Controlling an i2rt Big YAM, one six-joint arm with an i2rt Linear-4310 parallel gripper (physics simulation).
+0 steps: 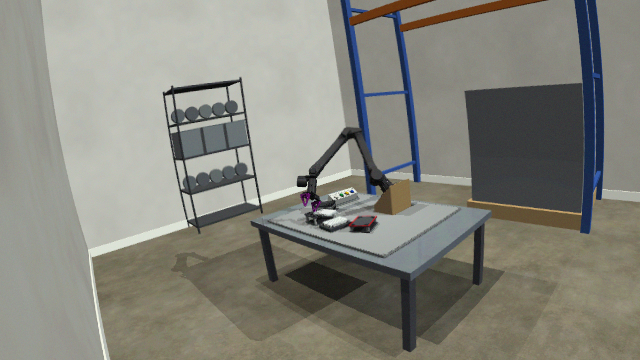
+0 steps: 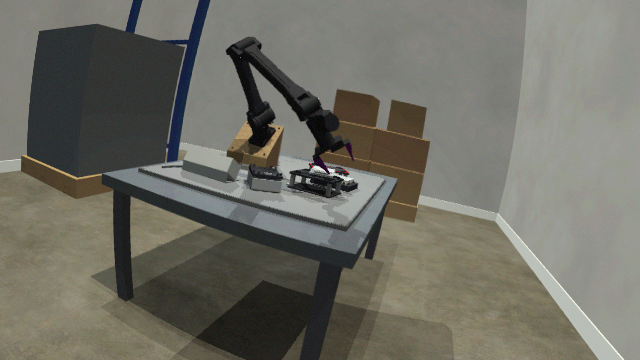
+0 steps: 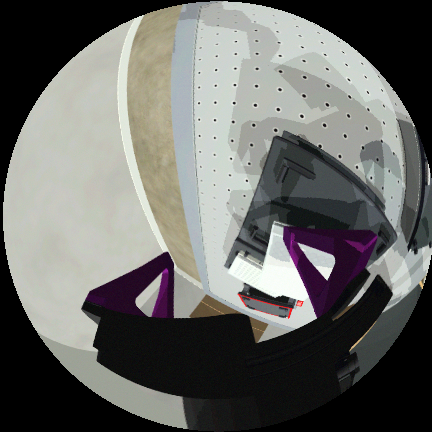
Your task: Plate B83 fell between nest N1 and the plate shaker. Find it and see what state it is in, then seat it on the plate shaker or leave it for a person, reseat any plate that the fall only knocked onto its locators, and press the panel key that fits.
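Seen in the pictures: gripper, between the fingertips: [image 1: 309,209] [image 2: 341,167] [image 3: 227,246]; arm's base, origin of its link: [image 1: 390,191] [image 2: 262,136].
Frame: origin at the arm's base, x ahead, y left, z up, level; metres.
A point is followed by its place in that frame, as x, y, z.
My gripper [image 1: 310,207] @[0.468, -0.244, -0.025] [image 2: 341,166] @[0.468, -0.244, -0.025] [image 3: 227,246] @[0.468, -0.244, -0.025] is open and empty, its purple fingers wide apart; one finger is low over a white plate [image 1: 326,213] @[0.403, -0.163, -0.058] [image 3: 275,275] @[0.407, -0.185, -0.055]. That plate overlaps the near edge of a black stand on posts [image 2: 316,181] [image 3: 325,185]; its exact tilt and any damage cannot be told. A second white plate [image 1: 334,223] @[0.435, -0.046, -0.090] [image 3: 245,269] @[0.440, -0.097, -0.087] sits on a low black base beside it. A red-rimmed black holder [image 1: 364,222] @[0.333, 0.105, -0.086] [image 3: 267,305] @[0.325, 0.046, -0.086] stands next to that. A black-topped grey block [image 2: 265,183] @[0.293, -0.465, -0.099], possibly the shaker, stands beside the stand. Plate labels are unreadable.
A sloped panel [image 1: 344,196] @[0.074, -0.419, -0.063] [image 2: 210,166] @[0.079, -0.496, -0.085] with coloured keys stands on the perforated board [image 1: 390,240] @[0.374, 0.348, -0.126] [image 2: 320,215] @[0.523, -0.553, -0.126] beyond the grey block. The arm's wooden mount [image 1: 395,197] @[0.025, 0.067, -0.026] [image 2: 256,145] @[0.004, -0.049, -0.040] stands at the table's edge. Boxes, racks and shelving are off the table.
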